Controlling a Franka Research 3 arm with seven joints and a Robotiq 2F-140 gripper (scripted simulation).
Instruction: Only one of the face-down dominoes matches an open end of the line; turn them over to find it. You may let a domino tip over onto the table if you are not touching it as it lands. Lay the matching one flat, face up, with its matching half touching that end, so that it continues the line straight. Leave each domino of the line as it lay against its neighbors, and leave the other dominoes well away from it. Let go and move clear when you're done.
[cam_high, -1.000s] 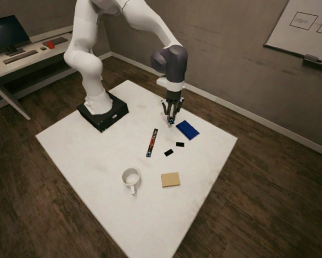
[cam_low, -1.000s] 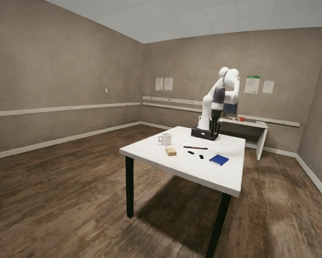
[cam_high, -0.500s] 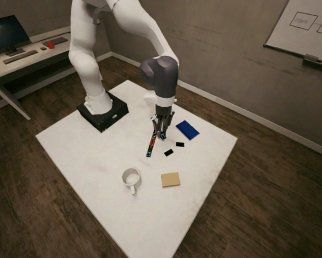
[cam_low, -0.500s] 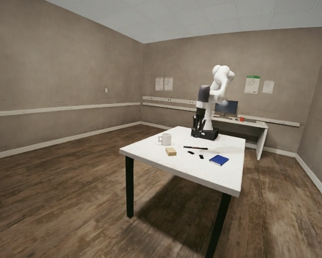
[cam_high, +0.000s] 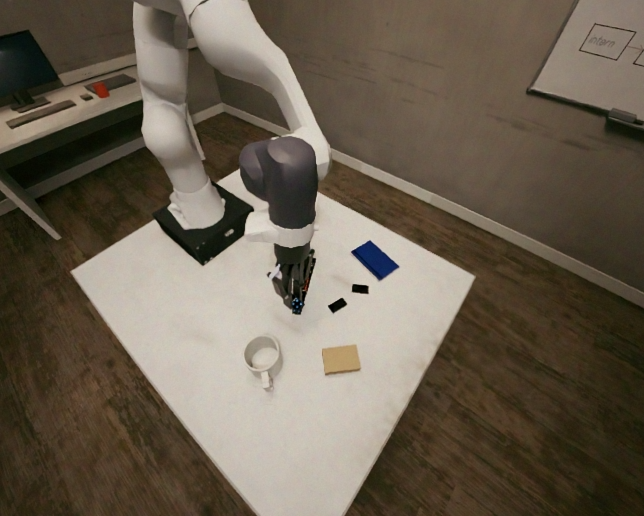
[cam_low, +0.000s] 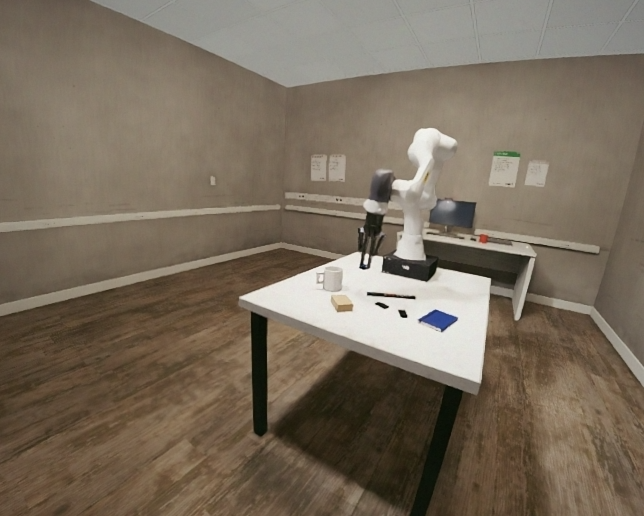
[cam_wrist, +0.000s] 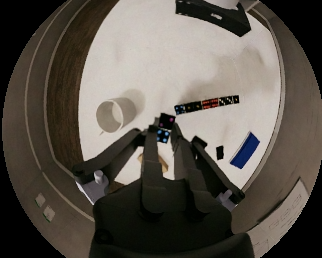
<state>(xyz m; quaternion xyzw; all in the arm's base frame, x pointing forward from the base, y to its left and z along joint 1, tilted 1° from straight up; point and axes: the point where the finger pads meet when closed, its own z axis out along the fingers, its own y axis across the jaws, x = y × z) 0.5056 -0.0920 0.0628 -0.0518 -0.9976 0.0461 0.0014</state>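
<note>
Now: the white mug 150 mm to the right of my hand, 120 mm below it and 20 mm ahead of it. Also, from my hand: tan block: 180 mm ahead, 150 mm below, 20 mm to the right; domino: 30 mm below.
</note>
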